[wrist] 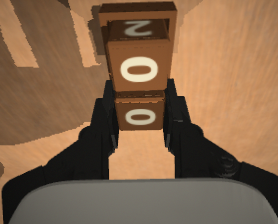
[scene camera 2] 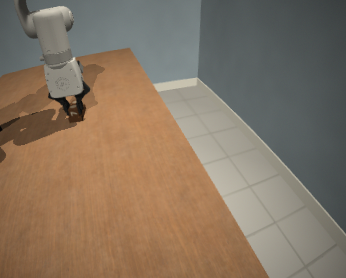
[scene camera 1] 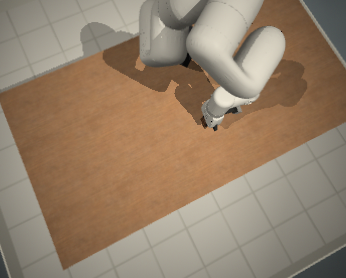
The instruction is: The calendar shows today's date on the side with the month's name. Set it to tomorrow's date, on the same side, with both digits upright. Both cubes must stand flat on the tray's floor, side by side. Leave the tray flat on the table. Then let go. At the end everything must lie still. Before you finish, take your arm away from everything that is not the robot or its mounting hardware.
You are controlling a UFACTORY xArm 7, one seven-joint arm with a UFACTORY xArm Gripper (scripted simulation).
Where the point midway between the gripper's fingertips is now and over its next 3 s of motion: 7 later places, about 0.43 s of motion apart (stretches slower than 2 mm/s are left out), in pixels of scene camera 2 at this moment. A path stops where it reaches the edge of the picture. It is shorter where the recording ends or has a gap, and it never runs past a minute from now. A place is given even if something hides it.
My gripper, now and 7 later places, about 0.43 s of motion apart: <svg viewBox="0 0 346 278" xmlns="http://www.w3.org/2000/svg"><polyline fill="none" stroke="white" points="75,112 75,113 75,113 73,108 69,94 66,86 65,81 62,68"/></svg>
